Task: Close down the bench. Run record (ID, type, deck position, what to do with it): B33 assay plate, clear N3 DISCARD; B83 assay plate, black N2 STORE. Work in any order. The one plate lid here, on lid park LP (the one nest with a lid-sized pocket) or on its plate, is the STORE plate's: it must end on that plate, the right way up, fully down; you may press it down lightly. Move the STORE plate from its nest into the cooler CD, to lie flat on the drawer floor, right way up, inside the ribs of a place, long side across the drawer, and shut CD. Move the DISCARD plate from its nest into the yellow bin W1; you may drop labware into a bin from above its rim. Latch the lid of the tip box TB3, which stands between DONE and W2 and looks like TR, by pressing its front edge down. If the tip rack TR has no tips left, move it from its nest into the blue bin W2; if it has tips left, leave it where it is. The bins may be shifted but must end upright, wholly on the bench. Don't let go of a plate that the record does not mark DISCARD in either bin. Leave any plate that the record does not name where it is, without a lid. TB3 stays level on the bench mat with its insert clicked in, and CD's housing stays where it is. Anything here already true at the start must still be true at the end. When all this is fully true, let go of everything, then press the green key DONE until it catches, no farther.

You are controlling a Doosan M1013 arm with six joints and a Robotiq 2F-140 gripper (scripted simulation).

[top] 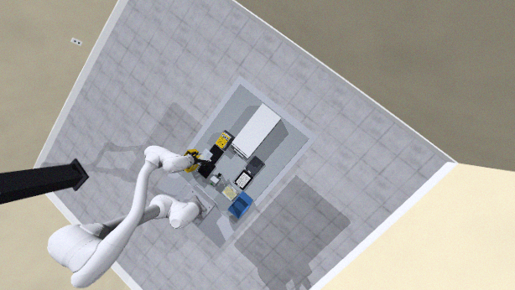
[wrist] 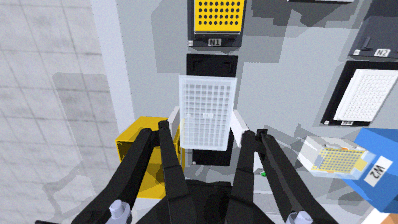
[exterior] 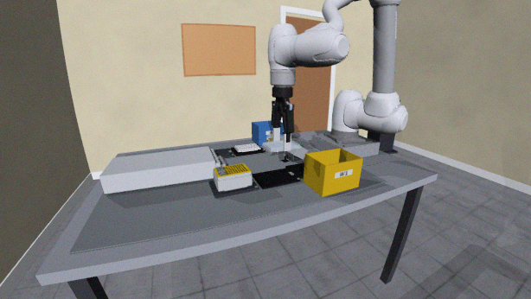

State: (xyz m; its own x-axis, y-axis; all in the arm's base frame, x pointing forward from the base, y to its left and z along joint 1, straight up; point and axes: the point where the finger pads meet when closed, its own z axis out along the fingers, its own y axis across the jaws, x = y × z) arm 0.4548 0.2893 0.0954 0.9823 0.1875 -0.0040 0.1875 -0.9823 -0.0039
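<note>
Now: the green key 220 mm to the right of my hand, 160 mm behind it and 100 mm below it. Round my hand: tip rack TR: 190 mm ahead, 110 mm below, 20 mm to the left; then N3 label: 150 mm below, 50 mm behind, 20 mm to the right; then black nest: 160 mm below, 20 mm ahead, 10 mm to the right.
</note>
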